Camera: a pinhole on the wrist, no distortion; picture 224 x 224 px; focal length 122.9 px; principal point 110.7 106.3 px. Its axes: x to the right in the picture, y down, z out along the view. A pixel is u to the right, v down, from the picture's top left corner.
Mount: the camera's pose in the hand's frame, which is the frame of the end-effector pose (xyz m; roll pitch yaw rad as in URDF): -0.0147 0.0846 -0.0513 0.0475 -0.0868 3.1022
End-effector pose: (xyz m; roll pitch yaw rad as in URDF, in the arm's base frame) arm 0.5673 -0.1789 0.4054 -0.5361 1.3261 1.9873
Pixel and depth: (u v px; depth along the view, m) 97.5 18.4 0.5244
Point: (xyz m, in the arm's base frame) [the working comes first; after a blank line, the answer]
In the camera's frame: -0.0563 -0.3751 0.5244

-0.0840 -0.2918 0.3414
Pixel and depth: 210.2 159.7 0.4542
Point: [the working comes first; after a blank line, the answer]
In the camera's frame: 0.3677 0.1973 0.4542

0.2915 0.0523 0.8443
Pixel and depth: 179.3 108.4 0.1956
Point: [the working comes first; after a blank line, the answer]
In the camera's frame: 0.1092 0.0033 0.1956

0.3995 -0.1928 0.5287
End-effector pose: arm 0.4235 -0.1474 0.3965 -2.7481 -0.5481 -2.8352
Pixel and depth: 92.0 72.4 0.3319
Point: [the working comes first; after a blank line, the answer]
In the camera's frame: -0.0505 -0.0915 0.3319

0.1868 -0.1482 0.1572
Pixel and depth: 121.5 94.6 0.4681
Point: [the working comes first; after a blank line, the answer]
In the camera's frame: 0.0411 -0.0446 0.4681

0.2201 -0.2325 0.0125
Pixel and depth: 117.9 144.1 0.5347
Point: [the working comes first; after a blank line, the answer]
In the camera's frame: 0.0313 0.1645 0.5347

0.2842 -0.4421 0.0249
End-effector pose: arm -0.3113 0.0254 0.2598 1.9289 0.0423 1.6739
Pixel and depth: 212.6 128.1 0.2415
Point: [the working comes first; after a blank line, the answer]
In the camera's frame: 0.2002 0.0428 0.2415

-0.0761 -0.1460 0.2515
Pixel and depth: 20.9 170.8 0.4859
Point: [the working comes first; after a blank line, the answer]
In the camera's frame: -0.3550 0.2550 0.4859

-0.0198 0.4173 -0.0528
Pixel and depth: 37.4 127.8 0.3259
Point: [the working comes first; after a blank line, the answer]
In the camera's frame: -0.1944 0.0570 0.3259

-0.0790 0.2534 0.1927
